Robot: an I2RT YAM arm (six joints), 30 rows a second.
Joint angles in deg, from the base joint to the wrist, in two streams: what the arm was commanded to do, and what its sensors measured. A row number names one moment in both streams.
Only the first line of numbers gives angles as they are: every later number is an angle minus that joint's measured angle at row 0.
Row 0, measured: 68.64 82.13 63.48 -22.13 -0.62 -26.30
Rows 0 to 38, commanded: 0.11 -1.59 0.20 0.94 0.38 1.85; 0.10 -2.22 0.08 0.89 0.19 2.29; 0.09 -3.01 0.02 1.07 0.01 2.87; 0.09 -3.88 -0.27 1.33 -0.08 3.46; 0.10 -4.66 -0.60 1.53 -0.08 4.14; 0.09 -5.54 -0.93 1.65 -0.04 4.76; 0.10 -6.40 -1.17 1.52 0.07 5.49; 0.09 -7.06 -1.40 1.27 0.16 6.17; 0.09 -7.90 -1.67 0.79 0.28 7.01; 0.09 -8.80 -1.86 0.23 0.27 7.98; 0.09 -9.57 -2.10 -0.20 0.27 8.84; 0.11 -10.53 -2.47 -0.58 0.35 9.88; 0.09 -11.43 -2.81 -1.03 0.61 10.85; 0.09 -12.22 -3.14 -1.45 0.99 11.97; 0.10 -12.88 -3.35 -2.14 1.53 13.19; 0.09 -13.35 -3.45 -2.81 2.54 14.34; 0.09 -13.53 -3.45 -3.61 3.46 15.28; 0.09 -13.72 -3.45 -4.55 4.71 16.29; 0.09 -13.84 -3.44 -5.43 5.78 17.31; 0.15 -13.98 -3.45 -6.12 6.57 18.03; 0.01 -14.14 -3.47 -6.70 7.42 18.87; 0.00 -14.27 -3.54 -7.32 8.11 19.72; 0.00 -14.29 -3.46 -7.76 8.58 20.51; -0.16 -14.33 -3.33 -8.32 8.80 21.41; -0.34 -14.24 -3.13 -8.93 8.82 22.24; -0.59 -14.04 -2.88 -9.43 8.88 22.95; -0.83 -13.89 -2.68 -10.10 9.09 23.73; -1.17 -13.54 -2.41 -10.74 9.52 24.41; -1.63 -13.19 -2.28 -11.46 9.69 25.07; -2.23 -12.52 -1.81 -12.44 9.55 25.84; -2.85 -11.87 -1.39 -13.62 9.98 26.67; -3.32 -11.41 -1.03 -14.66 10.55 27.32; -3.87 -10.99 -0.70 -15.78 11.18 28.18; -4.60 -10.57 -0.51 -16.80 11.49 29.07; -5.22 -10.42 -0.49 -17.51 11.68 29.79; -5.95 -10.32 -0.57 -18.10 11.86 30.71; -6.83 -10.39 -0.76 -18.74 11.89 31.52; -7.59 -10.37 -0.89 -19.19 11.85 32.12; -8.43 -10.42 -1.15 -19.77 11.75 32.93
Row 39, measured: -6.82 -10.30 -2.25 -16.46 10.40 28.96
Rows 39 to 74, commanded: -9.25 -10.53 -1.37 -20.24 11.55 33.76; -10.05 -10.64 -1.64 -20.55 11.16 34.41; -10.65 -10.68 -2.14 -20.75 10.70 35.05; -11.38 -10.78 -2.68 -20.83 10.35 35.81; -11.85 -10.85 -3.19 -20.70 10.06 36.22; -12.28 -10.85 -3.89 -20.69 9.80 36.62; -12.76 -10.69 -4.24 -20.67 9.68 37.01; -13.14 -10.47 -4.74 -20.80 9.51 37.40; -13.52 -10.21 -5.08 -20.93 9.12 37.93; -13.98 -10.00 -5.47 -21.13 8.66 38.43; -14.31 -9.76 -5.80 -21.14 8.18 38.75; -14.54 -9.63 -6.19 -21.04 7.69 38.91; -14.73 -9.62 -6.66 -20.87 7.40 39.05; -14.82 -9.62 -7.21 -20.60 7.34 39.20; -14.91 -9.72 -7.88 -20.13 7.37 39.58; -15.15 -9.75 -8.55 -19.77 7.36 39.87; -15.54 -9.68 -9.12 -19.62 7.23 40.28; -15.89 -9.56 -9.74 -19.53 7.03 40.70; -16.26 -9.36 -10.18 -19.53 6.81 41.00; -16.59 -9.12 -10.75 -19.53 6.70 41.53; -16.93 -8.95 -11.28 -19.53 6.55 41.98; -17.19 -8.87 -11.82 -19.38 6.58 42.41; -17.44 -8.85 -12.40 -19.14 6.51 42.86; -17.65 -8.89 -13.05 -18.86 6.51 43.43; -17.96 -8.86 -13.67 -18.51 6.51 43.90; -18.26 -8.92 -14.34 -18.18 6.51 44.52; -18.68 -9.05 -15.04 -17.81 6.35 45.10; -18.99 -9.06 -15.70 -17.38 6.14 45.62; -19.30 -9.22 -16.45 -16.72 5.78 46.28; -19.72 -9.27 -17.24 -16.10 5.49 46.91; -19.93 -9.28 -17.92 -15.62 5.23 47.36; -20.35 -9.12 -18.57 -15.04 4.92 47.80; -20.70 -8.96 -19.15 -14.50 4.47 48.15; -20.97 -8.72 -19.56 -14.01 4.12 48.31; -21.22 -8.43 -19.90 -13.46 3.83 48.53; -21.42 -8.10 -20.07 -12.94 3.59 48.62
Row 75, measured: -20.78 -8.90 -19.43 -15.52 4.74 46.55
